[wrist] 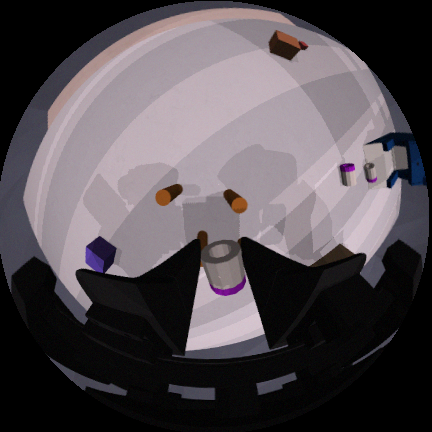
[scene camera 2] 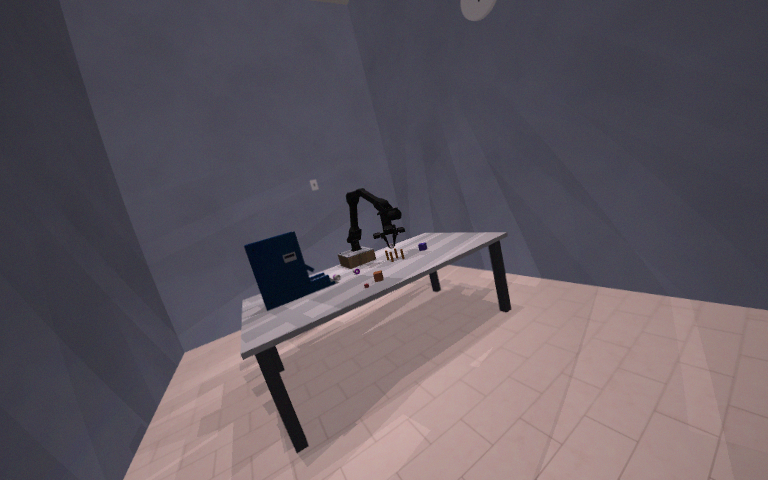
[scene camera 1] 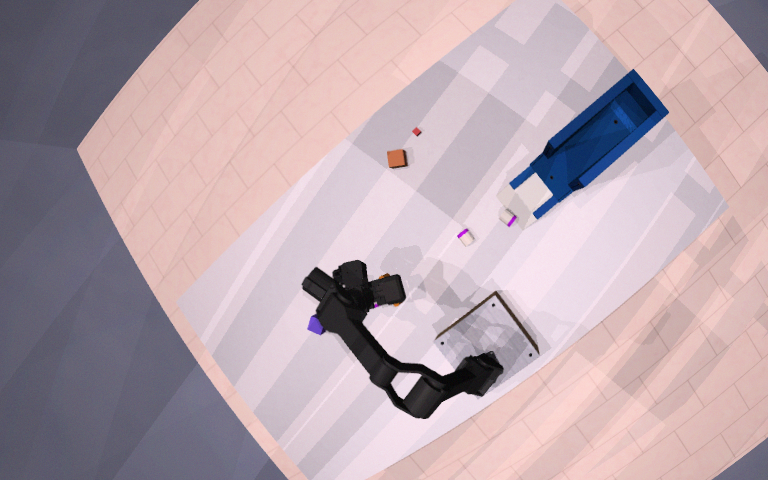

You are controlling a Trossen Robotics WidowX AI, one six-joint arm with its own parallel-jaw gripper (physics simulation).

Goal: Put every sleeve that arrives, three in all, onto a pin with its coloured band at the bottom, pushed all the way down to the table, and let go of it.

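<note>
My gripper (scene camera 2: 391, 245) (wrist: 220, 243) is shut on a pale grey sleeve (wrist: 223, 267), held above the table among the orange pins. Its plain open end faces the wrist camera; its purple band is at the far, lower end. Two upright pins (wrist: 163, 197) (wrist: 239, 204) show ahead of the fingers; another pin (wrist: 201, 240) is partly hidden behind the held sleeve and left finger. A second sleeve (scene camera 1: 466, 237) (scene camera 2: 356, 271) (wrist: 348, 175) seems to lie on its side. A third sleeve (scene camera 1: 507, 217) (scene camera 2: 336, 277) (wrist: 370, 172) seems to lie at the chute's mouth, band pointing away from the orange cube.
The blue chute (scene camera 1: 614, 152) (scene camera 2: 275, 271) stands at the table's far end. An orange cube (scene camera 1: 396, 158) (scene camera 2: 378, 276) (wrist: 285, 45) and a small red cube (scene camera 1: 416, 131) (scene camera 2: 366, 285) lie apart. A purple cube (scene camera 1: 315, 325) (scene camera 2: 422, 246) (wrist: 100, 255) lies beyond the pins.
</note>
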